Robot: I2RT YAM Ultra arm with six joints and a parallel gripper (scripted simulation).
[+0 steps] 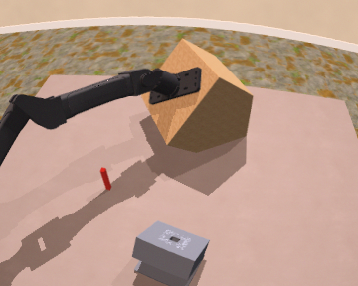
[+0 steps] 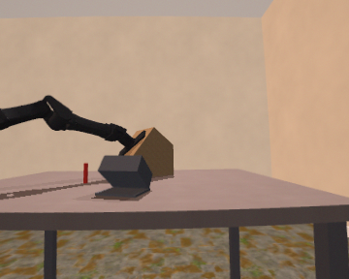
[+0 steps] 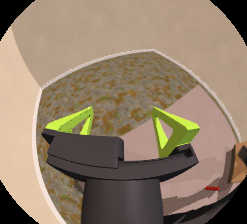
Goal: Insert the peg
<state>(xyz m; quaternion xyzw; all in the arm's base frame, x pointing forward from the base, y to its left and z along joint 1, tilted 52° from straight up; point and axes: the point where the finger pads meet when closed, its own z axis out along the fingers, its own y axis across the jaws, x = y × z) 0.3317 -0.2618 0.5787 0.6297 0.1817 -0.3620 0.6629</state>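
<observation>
Now: the red peg 43 cm to the left of my hand, 16 cm behind it and 15 cm below it.
</observation>
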